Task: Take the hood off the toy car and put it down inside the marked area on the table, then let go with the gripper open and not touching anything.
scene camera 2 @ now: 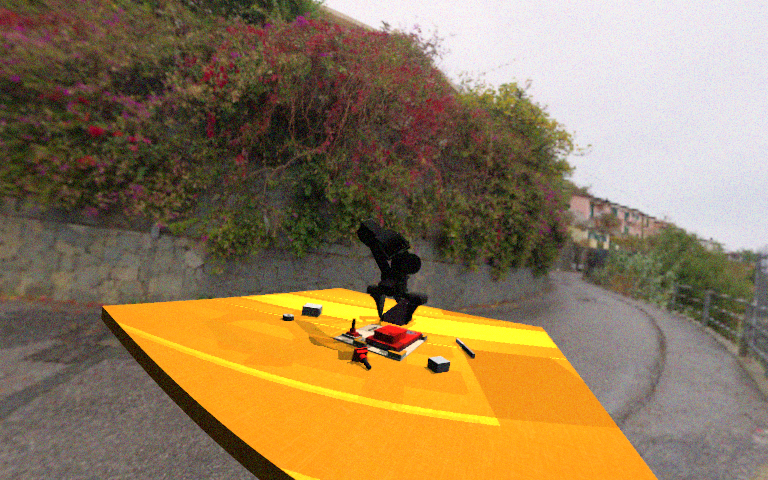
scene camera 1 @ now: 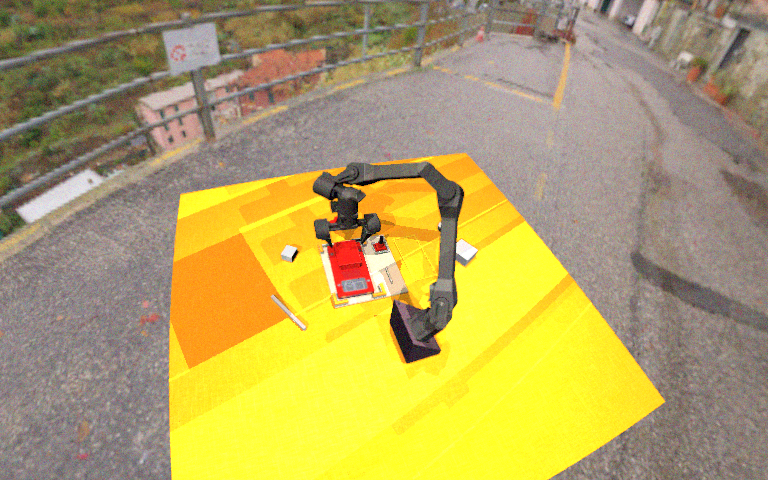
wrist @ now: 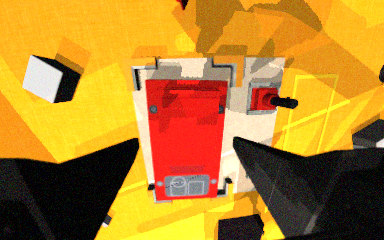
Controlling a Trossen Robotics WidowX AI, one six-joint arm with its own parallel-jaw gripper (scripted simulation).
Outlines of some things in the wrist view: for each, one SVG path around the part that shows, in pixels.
The gripper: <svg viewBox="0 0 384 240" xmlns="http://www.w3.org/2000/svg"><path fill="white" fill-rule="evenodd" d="M139 138L132 138L59 163L25 157L0 157L0 240L95 240L98 231L107 217L106 215L112 207L112 203L115 201L140 150ZM233 137L232 146L238 161L253 182L263 203L268 208L269 213L284 236L283 239L274 240L384 240L383 147L331 150L305 156L260 144L239 136Z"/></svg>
A red hood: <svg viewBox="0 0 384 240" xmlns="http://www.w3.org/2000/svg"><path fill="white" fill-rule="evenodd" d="M156 90L161 167L215 165L220 91Z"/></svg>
A toy car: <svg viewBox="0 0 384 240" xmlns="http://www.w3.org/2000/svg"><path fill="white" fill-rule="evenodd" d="M145 79L151 155L157 200L216 197L218 193L228 80ZM156 90L220 91L215 165L161 167Z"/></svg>
